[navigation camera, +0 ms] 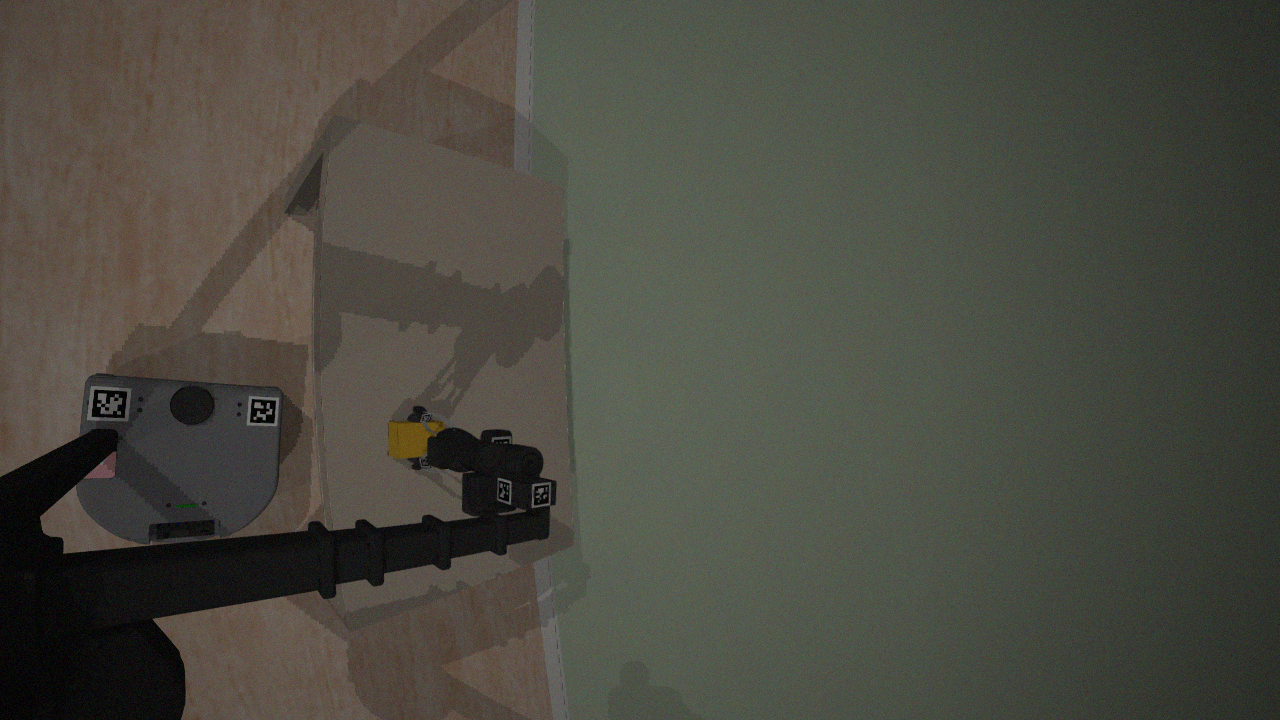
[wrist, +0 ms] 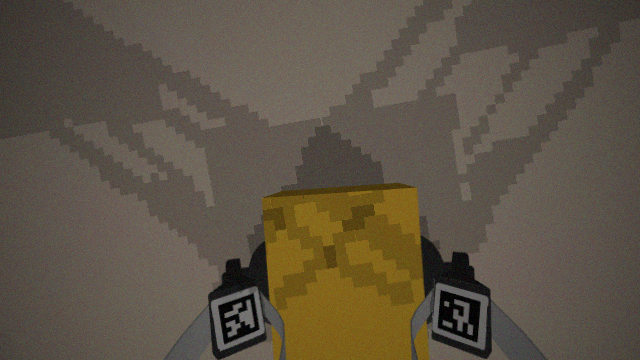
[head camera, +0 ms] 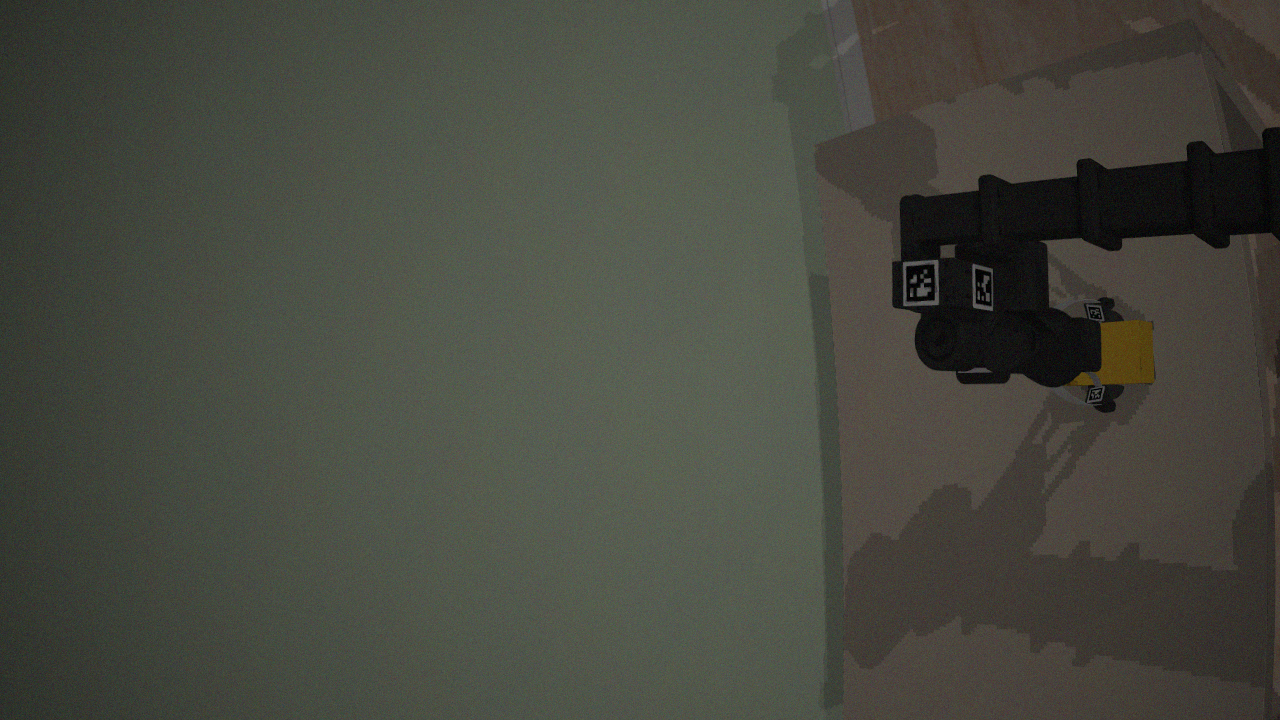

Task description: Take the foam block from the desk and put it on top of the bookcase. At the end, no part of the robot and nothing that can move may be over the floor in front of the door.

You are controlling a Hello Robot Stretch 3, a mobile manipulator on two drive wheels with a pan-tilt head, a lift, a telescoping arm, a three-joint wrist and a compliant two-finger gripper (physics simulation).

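Where they show: gripper, fingertip midpoint: (navigation camera: 413, 436) (head camera: 1111, 355); robot's base, link origin: (navigation camera: 193, 403).
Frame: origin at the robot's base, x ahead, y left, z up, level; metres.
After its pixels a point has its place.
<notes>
The yellow foam block (head camera: 1132, 353) {x -0.021, y -0.314, z 0.497 m} (navigation camera: 404, 440) {x -0.022, y -0.317, z 0.497 m} (wrist: 345, 315) is between the two fingers of my gripper (head camera: 1108, 353) {x -0.020, y -0.355, z 0.451 m} (navigation camera: 418, 438) {x -0.020, y -0.355, z 0.451 m} (wrist: 344, 263) {x -0.020, y -0.355, z 0.451 m}, which is shut on it. Block and fingers are over the grey-brown top of what looks like the bookcase (head camera: 1190, 268) {x -0.106, y -0.262, z 0.451 m} (navigation camera: 429, 205) {x 0.420, y -0.335, z 0.450 m} (wrist: 125, 240), inside its edges. Dark shadow lies close around the block on that top. Whether the block's underside touches the top is hidden. The desk and the door do not show in these views.
The green wall (head camera: 447, 358) {x -0.002, y -0.949, z 0.879 m} (navigation camera: 850, 358) {x 0.169, y -0.924, z 1.058 m} stands along the bookcase's long back edge. My extended arm (head camera: 1145, 201) {x -0.100, y -0.198, z 0.805 m} (navigation camera: 402, 548) {x -0.099, y -0.189, z 0.805 m} crosses over the bookcase near one end. My base (navigation camera: 192, 456) {x -0.095, y -0.006, z 0.160 m} stands on the wooden floor (navigation camera: 134, 179) {x 0.463, y 0.180, z 0.000 m} by the opposite long edge.
</notes>
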